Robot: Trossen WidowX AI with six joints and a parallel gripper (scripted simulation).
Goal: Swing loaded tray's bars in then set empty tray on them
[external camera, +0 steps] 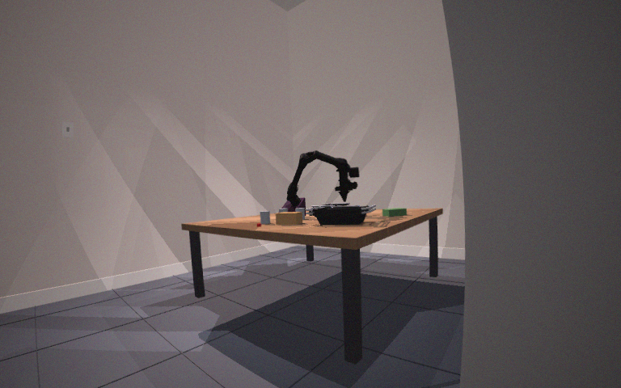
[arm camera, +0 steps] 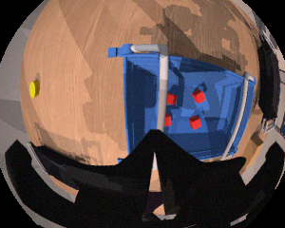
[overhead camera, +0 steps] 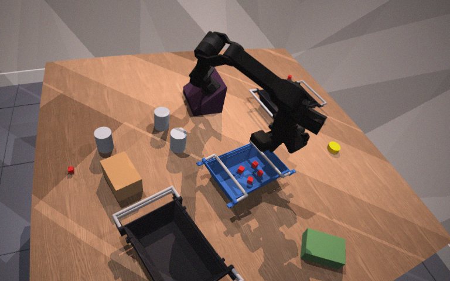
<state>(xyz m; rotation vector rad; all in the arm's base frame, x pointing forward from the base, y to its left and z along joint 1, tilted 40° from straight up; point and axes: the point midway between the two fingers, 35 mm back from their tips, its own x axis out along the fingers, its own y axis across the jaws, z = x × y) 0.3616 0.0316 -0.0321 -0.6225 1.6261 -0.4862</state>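
The black tray is 29 cm to the left of my gripper tip, 26 cm behind it and 5 cm below it. Also, from my gripper tip: yellow disc 34 cm to the left, 8 cm below, 2 cm ahead; then tan box 46 cm to the right, 11 cm behind, 6 cm below; then green block 33 cm ahead, 7 cm below.
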